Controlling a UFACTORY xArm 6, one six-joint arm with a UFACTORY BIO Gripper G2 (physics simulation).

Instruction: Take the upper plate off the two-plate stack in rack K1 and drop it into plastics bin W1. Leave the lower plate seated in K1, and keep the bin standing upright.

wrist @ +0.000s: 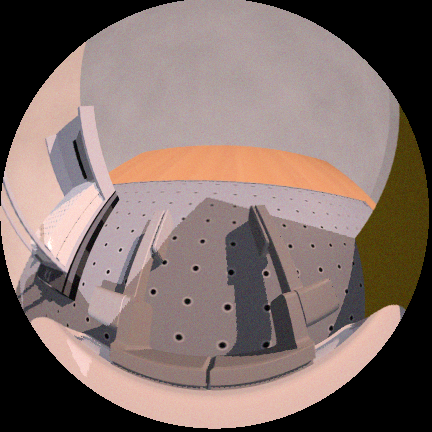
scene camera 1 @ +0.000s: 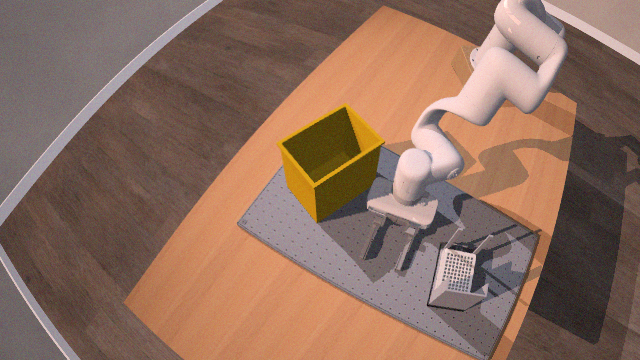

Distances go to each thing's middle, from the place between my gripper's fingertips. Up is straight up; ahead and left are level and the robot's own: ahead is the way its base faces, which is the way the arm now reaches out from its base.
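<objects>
Yellow plastics bin W1 [scene camera 1: 330, 161]: 120 mm behind my hand, 200 mm to the right of it and 80 mm above it.
</objects>
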